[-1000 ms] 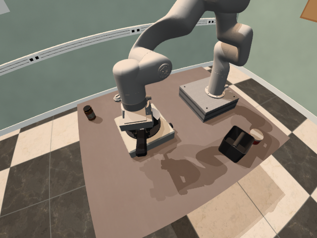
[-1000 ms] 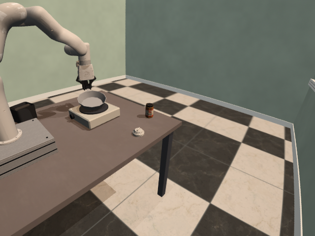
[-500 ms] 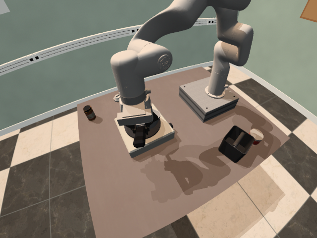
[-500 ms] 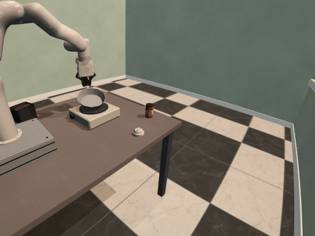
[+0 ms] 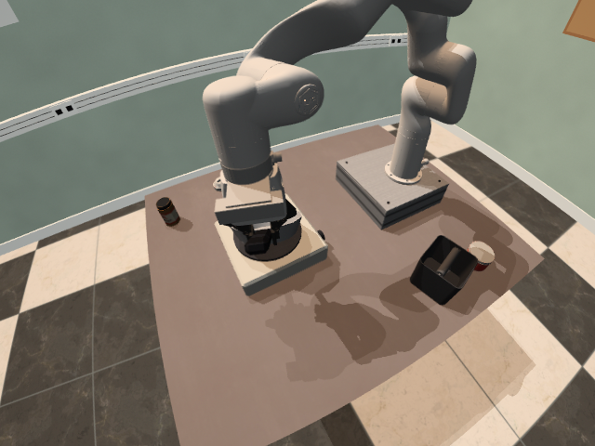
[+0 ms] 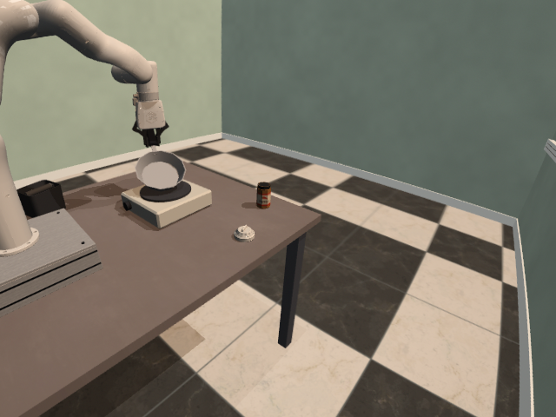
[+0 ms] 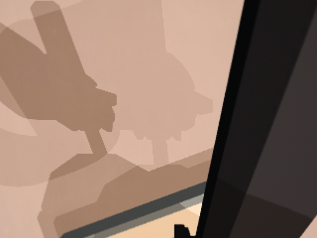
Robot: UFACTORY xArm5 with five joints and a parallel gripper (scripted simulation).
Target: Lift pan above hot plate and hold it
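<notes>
Now: hand 20 mm past the pan, 50 mm to the left of it and 50 mm above it. The rest, counted from my hand: cream hot plate (60 mm behind, 130 mm to the right, 190 mm below); then white round thing (20 mm ahead, 470 mm to the right, 210 mm below).
</notes>
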